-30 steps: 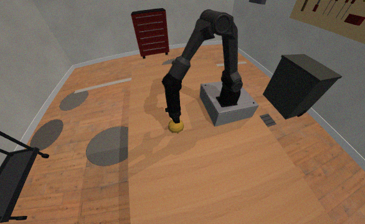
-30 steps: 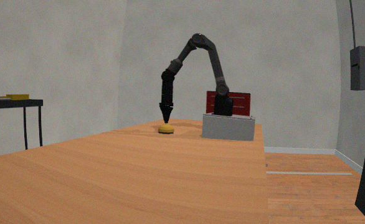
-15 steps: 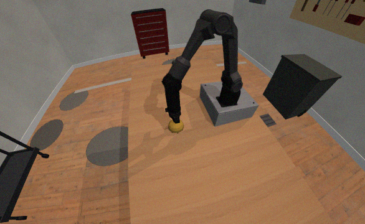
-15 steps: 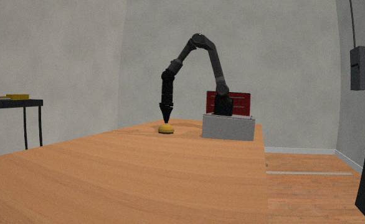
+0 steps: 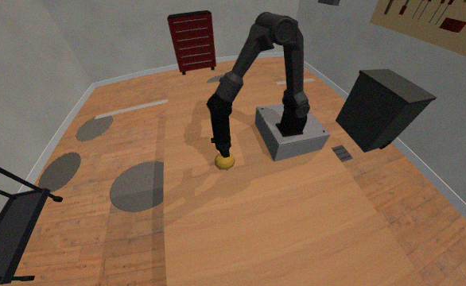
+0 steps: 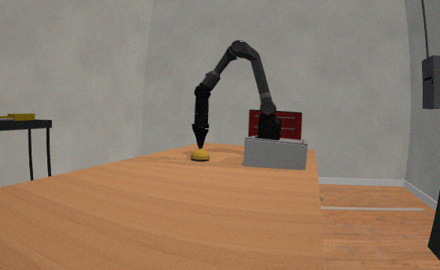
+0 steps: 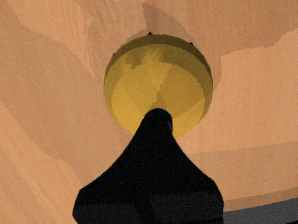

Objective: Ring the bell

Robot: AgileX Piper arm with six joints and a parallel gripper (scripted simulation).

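The button lies 2 cm below my hand. Also, from my hand: bell: 3 cm below.
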